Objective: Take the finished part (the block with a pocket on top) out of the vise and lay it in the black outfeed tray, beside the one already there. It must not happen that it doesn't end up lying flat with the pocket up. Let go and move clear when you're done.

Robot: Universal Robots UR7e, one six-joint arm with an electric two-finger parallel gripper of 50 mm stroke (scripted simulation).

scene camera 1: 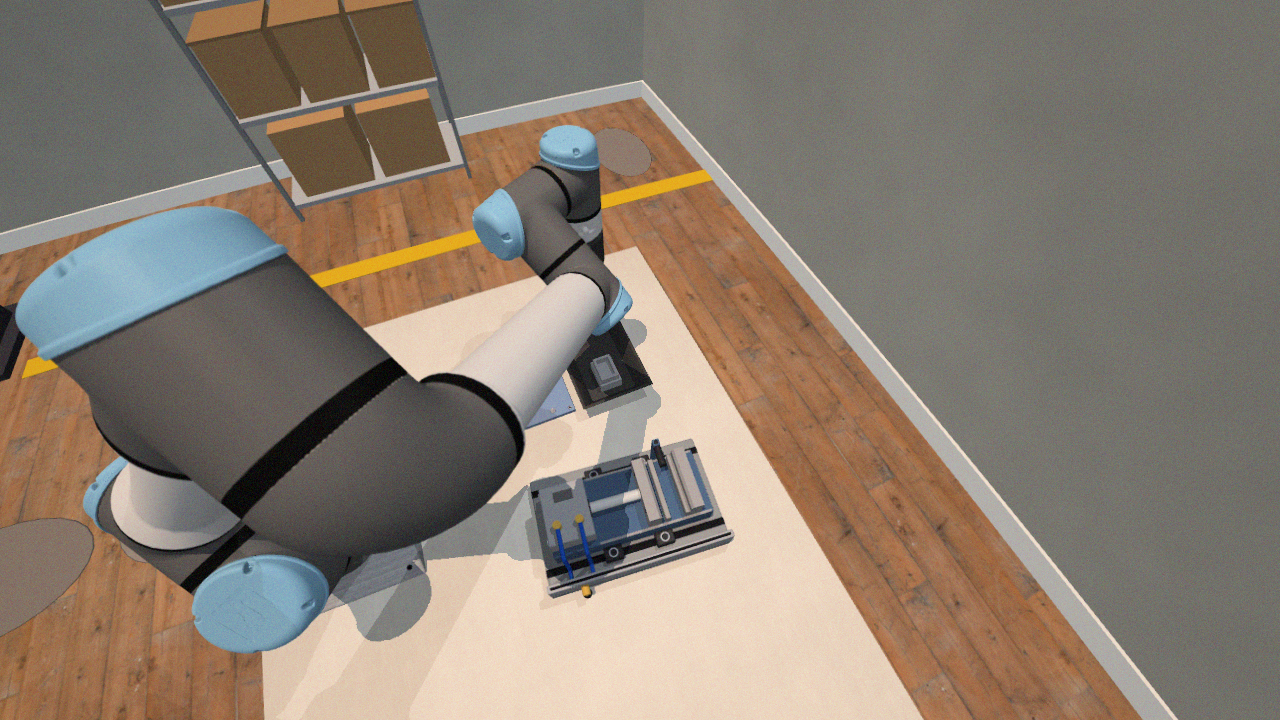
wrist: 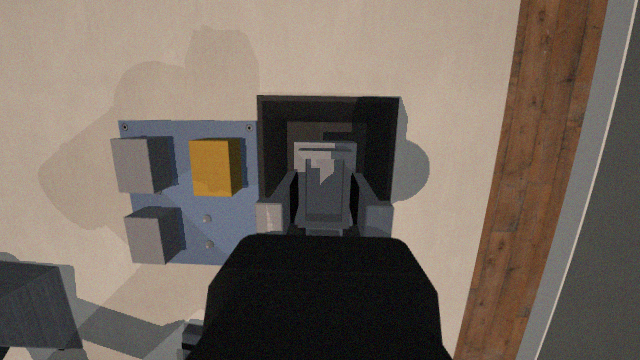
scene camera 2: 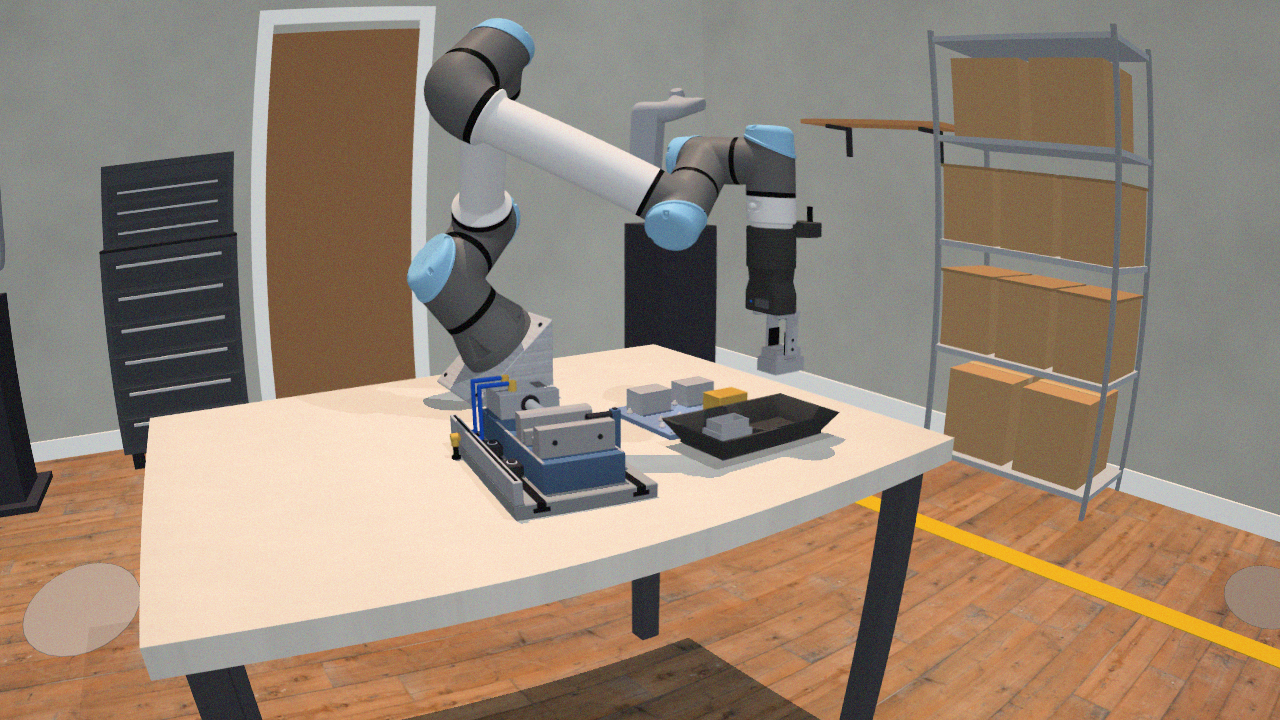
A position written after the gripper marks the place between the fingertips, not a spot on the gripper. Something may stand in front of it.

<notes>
In view: the gripper [scene camera 2: 781, 352] and a yellow block [wrist: 216, 170].
The gripper also shows in the wrist view [wrist: 324, 188].
</notes>
